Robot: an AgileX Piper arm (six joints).
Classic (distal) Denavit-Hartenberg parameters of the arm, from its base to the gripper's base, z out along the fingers. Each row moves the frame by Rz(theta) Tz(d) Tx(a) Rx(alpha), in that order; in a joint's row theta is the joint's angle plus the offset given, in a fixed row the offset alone. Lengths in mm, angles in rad.
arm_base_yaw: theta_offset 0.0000, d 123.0, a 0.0, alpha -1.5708
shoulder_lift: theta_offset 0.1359, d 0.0, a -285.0, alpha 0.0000
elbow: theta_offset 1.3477, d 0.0, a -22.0, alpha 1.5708
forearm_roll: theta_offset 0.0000, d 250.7, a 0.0, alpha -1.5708
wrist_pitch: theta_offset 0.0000, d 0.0, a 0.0, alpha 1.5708
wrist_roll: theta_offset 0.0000, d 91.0, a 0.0, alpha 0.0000
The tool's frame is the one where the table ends.
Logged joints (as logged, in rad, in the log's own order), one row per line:
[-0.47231, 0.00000, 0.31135, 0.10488, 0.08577, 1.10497]
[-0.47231, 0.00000, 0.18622, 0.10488, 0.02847, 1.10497]
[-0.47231, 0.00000, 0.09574, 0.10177, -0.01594, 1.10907]
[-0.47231, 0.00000, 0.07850, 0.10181, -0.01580, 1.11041]
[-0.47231, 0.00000, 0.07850, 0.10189, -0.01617, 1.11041]
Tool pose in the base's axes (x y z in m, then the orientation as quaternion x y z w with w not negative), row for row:
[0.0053, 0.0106, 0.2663, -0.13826, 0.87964, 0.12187, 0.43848]
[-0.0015, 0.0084, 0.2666, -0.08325, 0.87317, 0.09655, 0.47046]
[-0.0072, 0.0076, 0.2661, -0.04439, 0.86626, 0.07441, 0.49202]
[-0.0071, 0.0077, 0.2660, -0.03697, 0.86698, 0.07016, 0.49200]
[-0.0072, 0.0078, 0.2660, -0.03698, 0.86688, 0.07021, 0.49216]
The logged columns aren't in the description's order. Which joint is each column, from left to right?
Columns, left to right: elbow, wrist_roll, arm_base_yaw, forearm_roll, shoulder_lift, wrist_pitch.
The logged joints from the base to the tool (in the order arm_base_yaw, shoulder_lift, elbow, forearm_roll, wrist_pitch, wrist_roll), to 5 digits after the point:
[0.31135, 0.08577, -0.47231, 0.10488, 1.10497, 0.00000]
[0.18622, 0.02847, -0.47231, 0.10488, 1.10497, 0.00000]
[0.09574, -0.01594, -0.47231, 0.10177, 1.10907, 0.00000]
[0.07850, -0.01580, -0.47231, 0.10181, 1.11041, 0.00000]
[0.07850, -0.01617, -0.47231, 0.10189, 1.11041, 0.00000]

